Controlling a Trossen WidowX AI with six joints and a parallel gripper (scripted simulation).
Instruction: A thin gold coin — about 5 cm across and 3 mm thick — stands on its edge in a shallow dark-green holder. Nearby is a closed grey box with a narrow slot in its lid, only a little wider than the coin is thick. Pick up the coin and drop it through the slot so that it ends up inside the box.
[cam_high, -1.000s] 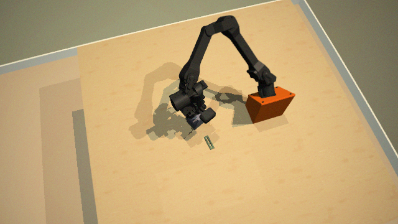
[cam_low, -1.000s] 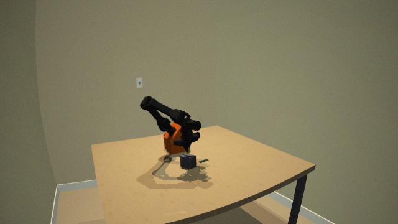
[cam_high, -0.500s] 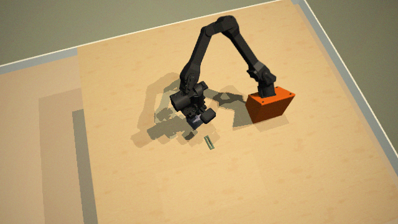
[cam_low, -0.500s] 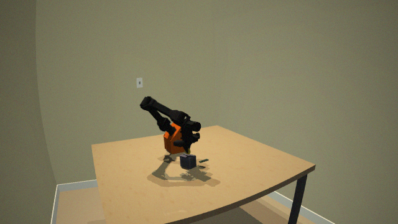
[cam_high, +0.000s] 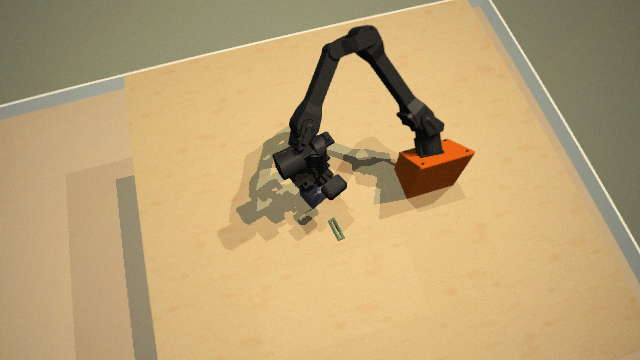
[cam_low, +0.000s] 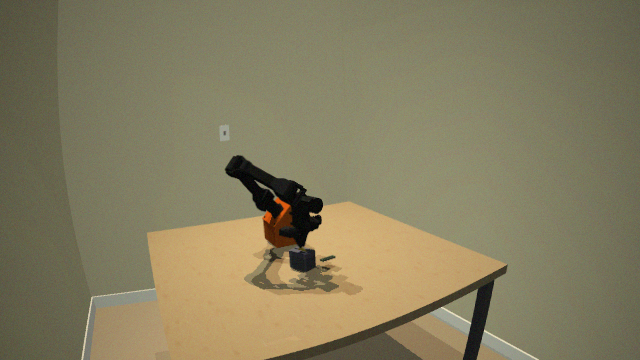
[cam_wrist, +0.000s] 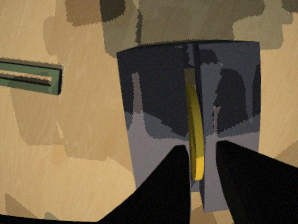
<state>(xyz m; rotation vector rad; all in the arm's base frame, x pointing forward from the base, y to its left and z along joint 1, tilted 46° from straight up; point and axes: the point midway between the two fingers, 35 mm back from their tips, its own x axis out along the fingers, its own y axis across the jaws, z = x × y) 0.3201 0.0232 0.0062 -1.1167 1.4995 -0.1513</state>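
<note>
Now: the gold coin 2 cm below my gripper tip.
</note>
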